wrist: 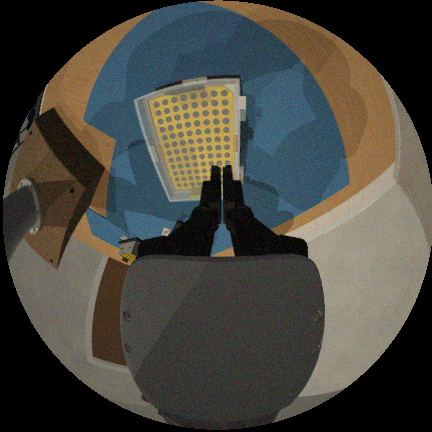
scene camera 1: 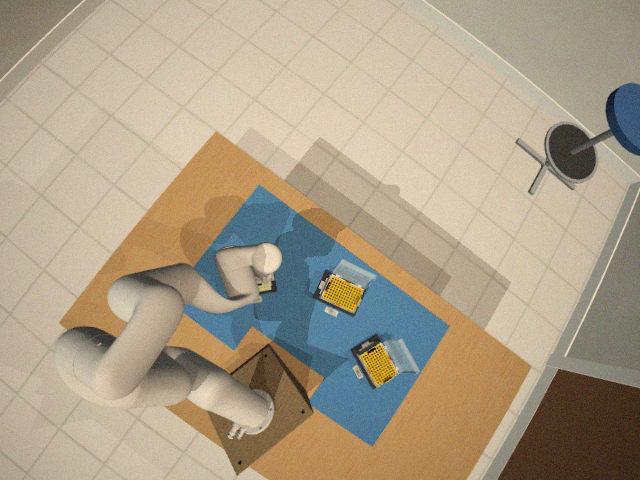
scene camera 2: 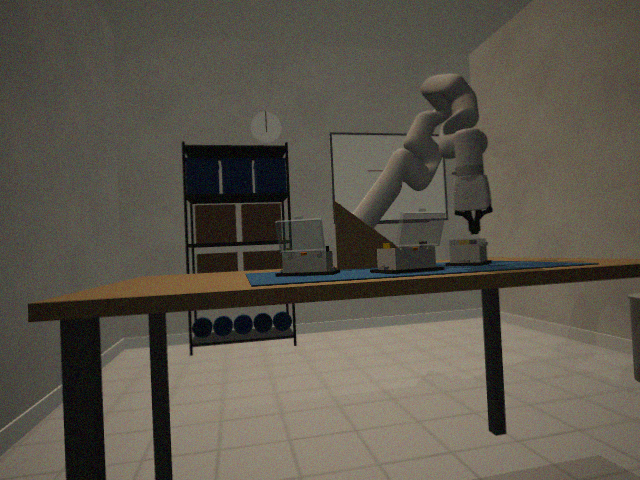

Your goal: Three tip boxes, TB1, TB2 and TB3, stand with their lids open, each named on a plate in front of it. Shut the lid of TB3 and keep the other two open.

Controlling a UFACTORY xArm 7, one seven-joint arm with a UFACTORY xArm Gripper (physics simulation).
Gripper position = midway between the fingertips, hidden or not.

Note:
I see my gripper (scene camera 2: 474,233), a blue mat (scene camera 1: 291,317) and a tip box (scene camera 1: 327,275).
My gripper also shows in the wrist view (wrist: 221,177). The blue mat also shows in the wrist view (wrist: 293,157).

